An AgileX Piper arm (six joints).
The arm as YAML. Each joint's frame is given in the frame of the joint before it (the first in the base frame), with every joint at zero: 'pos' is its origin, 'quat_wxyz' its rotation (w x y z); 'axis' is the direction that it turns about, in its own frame. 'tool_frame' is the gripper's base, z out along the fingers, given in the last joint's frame.
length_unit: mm
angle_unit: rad
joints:
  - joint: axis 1
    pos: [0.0, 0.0, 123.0]
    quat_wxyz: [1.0, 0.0, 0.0, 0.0]
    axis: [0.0, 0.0, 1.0]
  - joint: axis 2
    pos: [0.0, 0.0, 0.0]
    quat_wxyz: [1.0, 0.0, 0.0, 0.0]
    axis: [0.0, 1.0, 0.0]
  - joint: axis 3
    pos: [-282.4, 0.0, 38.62]
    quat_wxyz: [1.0, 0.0, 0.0, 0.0]
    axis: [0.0, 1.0, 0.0]
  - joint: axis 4
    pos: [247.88, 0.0, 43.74]
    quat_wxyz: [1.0, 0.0, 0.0, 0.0]
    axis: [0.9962, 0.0, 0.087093]
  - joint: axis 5
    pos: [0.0, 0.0, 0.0]
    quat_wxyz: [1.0, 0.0, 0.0, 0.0]
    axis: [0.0, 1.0, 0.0]
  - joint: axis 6
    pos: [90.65, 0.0, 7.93]
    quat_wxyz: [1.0, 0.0, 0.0, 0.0]
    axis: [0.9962, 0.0, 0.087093]
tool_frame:
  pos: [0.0, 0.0, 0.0]
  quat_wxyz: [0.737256, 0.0, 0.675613, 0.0]
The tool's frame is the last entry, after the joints.
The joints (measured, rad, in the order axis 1, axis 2, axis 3, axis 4, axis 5, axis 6), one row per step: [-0.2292, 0.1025, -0.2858, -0.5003, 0.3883, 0.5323]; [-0.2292, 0.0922, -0.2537, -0.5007, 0.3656, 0.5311]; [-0.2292, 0.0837, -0.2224, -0.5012, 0.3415, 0.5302]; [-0.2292, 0.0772, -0.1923, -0.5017, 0.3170, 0.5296]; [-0.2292, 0.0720, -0.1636, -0.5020, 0.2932, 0.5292]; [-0.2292, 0.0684, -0.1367, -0.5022, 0.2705, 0.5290]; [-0.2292, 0.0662, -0.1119, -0.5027, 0.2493, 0.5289]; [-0.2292, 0.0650, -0.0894, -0.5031, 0.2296, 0.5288]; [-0.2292, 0.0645, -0.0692, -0.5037, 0.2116, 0.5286]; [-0.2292, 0.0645, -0.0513, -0.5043, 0.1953, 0.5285]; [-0.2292, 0.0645, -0.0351, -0.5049, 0.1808, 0.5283]
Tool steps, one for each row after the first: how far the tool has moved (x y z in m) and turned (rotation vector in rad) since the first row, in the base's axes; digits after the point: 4 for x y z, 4 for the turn. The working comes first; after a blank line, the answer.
Tool pose at each row, in the base's axes (x y z in m, rotation vector in rad; the steps are taken from these numbers as rounded here): [0.0430, -0.0270, 0.2719, 0.3785, 1.6069, -0.2762]; [0.0445, -0.0264, 0.2637, 0.3668, 1.6107, -0.2719]; [0.0462, -0.0258, 0.2558, 0.3548, 1.6143, -0.2668]; [0.0479, -0.0252, 0.2482, 0.3429, 1.6182, -0.2611]; [0.0495, -0.0245, 0.2409, 0.3318, 1.6225, -0.2550]; [0.0510, -0.0239, 0.2339, 0.3216, 1.6275, -0.2487]; [0.0525, -0.0233, 0.2274, 0.3122, 1.6328, -0.2428]; [0.0537, -0.0228, 0.2215, 0.3036, 1.6381, -0.2371]; [0.0549, -0.0223, 0.2161, 0.2956, 1.6432, -0.2320]; [0.0558, -0.0218, 0.2114, 0.2885, 1.6478, -0.2272]; [0.0566, -0.0213, 0.2071, 0.2821, 1.6522, -0.2229]

[0.0015, 0.0006, -0.0082, -0.0038, 0.0030, 0.0105]; [0.0032, 0.0012, -0.0161, -0.0073, 0.0057, 0.0217]; [0.0049, 0.0018, -0.0237, -0.0103, 0.0086, 0.0331]; [0.0065, 0.0025, -0.0310, -0.0125, 0.0119, 0.0443]; [0.0080, 0.0031, -0.0380, -0.0138, 0.0158, 0.0551]; [0.0095, 0.0037, -0.0445, -0.0149, 0.0200, 0.0652]; [0.0107, 0.0042, -0.0504, -0.0155, 0.0243, 0.0746]; [0.0119, 0.0047, -0.0558, -0.0163, 0.0286, 0.0832]; [0.0128, 0.0052, -0.0605, -0.0167, 0.0324, 0.0910]; [0.0136, 0.0057, -0.0648, -0.0170, 0.0361, 0.0981]
